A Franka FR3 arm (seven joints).
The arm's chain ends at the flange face. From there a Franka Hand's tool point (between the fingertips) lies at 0.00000 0.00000 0.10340 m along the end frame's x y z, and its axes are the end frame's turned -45 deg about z.
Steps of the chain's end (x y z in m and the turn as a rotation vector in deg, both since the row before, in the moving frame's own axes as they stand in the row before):
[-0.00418, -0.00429, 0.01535, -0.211, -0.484, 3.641]
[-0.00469, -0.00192, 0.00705, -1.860, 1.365, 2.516]
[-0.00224, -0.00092, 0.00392, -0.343, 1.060, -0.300]
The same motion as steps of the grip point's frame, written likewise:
[-0.00080, -0.00637, 0.01535, 0.193, -0.491, 3.641]
[-0.00268, -0.00057, 0.00697, -2.280, -0.350, 2.516]
[-0.00001, -0.00045, 0.00390, -0.992, 0.507, -0.300]

